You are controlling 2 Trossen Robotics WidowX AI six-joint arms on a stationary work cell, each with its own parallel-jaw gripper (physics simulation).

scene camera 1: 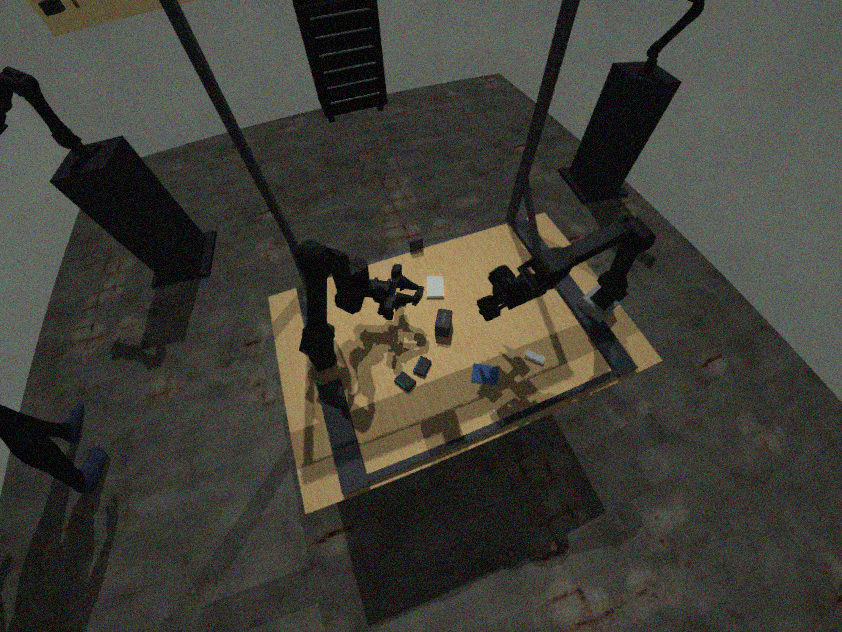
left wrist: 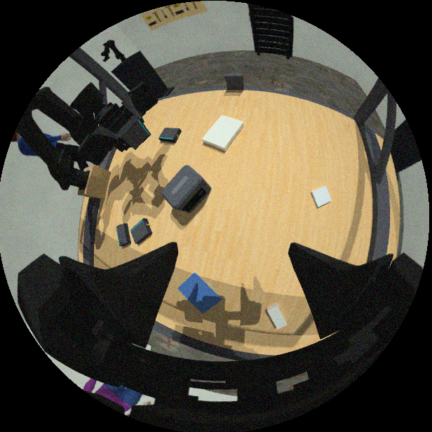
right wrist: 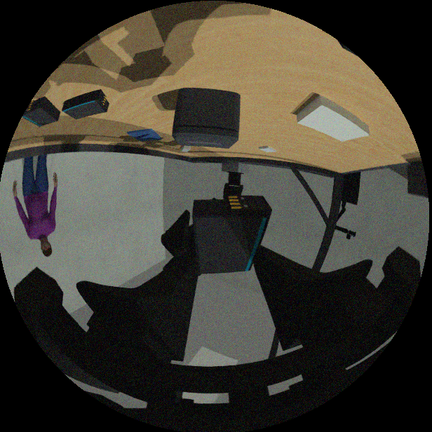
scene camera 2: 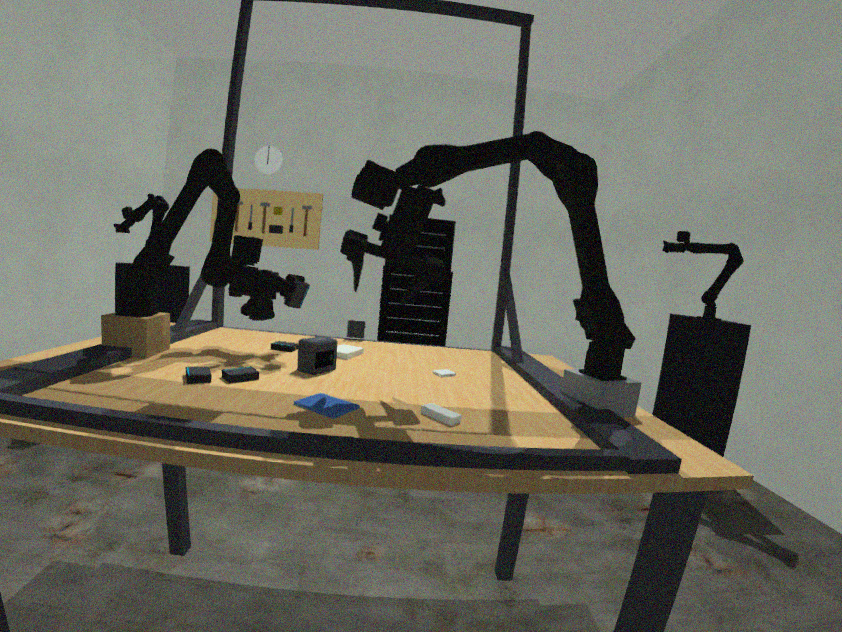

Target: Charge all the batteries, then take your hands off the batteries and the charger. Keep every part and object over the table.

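Where they show: left gripper, fingertip midpoint: [scene camera 2: 378, 297]; right gripper, fingertip midpoint: [scene camera 1: 420, 294] [scene camera 2: 300, 289]; left arm's base, origin of the base link: [scene camera 1: 602, 299] [scene camera 2: 602, 375]; right arm's base, origin of the base link: [scene camera 1: 324, 359] [scene camera 2: 137, 314].
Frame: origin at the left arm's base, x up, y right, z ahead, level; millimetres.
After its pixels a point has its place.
The dark charger [scene camera 1: 443, 323] {x -2, y 274, z 493 mm} [scene camera 2: 316, 355] {x -26, y 252, z 485 mm} [left wrist: 185, 189] [right wrist: 206, 117] stands mid-table, its dark opening facing right in scene camera 2. Two black batteries with blue stripes, one [scene camera 1: 422, 367] {x -51, y 212, z 630 mm} [left wrist: 141, 231] [right wrist: 86, 104] and another [scene camera 1: 405, 381] {x -51, y 208, z 701 mm} [left wrist: 123, 235] [right wrist: 42, 112], lie close together near it. A third battery [scene camera 2: 282, 346] {x -54, y 454, z 549 mm} [left wrist: 170, 135] lies farther back. My right gripper [scene camera 1: 414, 294] {x 94, y 361, z 518 mm} is shut on a fourth battery [scene camera 2: 298, 291] {x 90, y 354, z 522 mm} [left wrist: 137, 134] [right wrist: 230, 240], held above the table with gold contacts facing outward. My left gripper [scene camera 2: 384, 282] {x 101, y 188, z 384 mm} [left wrist: 235, 249] is open and empty, high above the table.
A white flat box [scene camera 1: 435, 287] {x -50, y 427, z 401 mm} [scene camera 2: 349, 351] {x -51, y 402, z 392 mm} [left wrist: 223, 132] [right wrist: 332, 122] lies behind the charger. A blue object [scene camera 1: 484, 373] {x -59, y 74, z 485 mm} [scene camera 2: 326, 405] {x -60, y 62, z 485 mm} [left wrist: 199, 292] and a white block [scene camera 1: 535, 357] {x -52, y 8, z 319 mm} [scene camera 2: 440, 413] {x -53, y -2, z 322 mm} [left wrist: 276, 316] lie toward the front. A small white square [scene camera 2: 444, 372] {x -59, y 248, z 208 mm} [left wrist: 321, 196] lies at right.
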